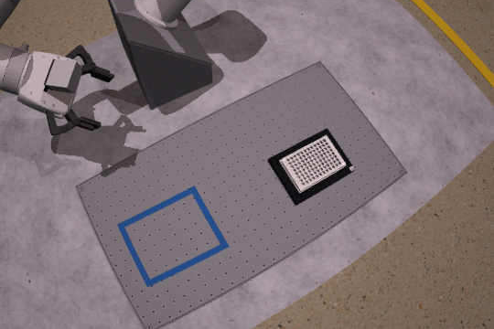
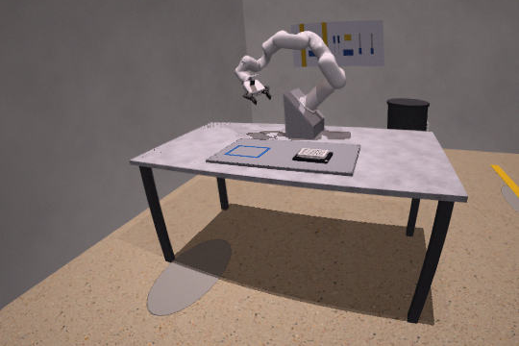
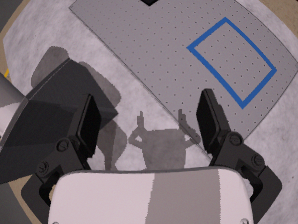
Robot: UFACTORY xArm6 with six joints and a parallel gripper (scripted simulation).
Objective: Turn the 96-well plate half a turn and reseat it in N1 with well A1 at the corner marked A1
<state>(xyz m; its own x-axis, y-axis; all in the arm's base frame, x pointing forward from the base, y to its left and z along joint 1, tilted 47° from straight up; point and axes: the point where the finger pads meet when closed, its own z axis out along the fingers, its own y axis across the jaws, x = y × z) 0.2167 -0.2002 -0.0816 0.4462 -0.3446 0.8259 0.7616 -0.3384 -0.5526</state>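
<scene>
The white 96-well plate lies 340 mm to the left of my hand, 240 mm ahead of it and 210 mm below it. Also, from my hand: white A1 mark (410 mm to the left, 300 mm ahead, 220 mm below); then black plate nest N1 (340 mm to the left, 240 mm ahead, 220 mm below).
</scene>
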